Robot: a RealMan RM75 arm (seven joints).
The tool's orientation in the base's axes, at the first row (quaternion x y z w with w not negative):
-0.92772 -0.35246 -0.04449 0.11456
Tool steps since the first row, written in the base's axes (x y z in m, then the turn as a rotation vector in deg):
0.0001 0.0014 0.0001 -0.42 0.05 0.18
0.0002 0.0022 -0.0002 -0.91 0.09 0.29
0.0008 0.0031 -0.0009 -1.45 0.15 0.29
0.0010 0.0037 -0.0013 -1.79 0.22 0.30
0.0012 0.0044 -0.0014 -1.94 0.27 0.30
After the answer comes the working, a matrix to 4 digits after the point.
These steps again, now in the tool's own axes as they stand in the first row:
0.0010 -0.0010 0.0002 -0.25 -0.35 -0.16
0.0015 -0.0014 0.0007 -0.58 -0.72 -0.26
0.0024 -0.0016 0.0016 -0.94 -1.12 -0.25
0.0029 -0.0018 0.0022 -1.15 -1.40 -0.24
0.0035 -0.0021 0.0024 -1.23 -1.54 -0.23

The tool's axes in the first row as the columns of a matrix, in the base's axes (rounded; the answer above uses it unrounded):
0.7476 0.6642 0.0018
0.6438 -0.7253 0.2439
0.1633 -0.1812 -0.9698

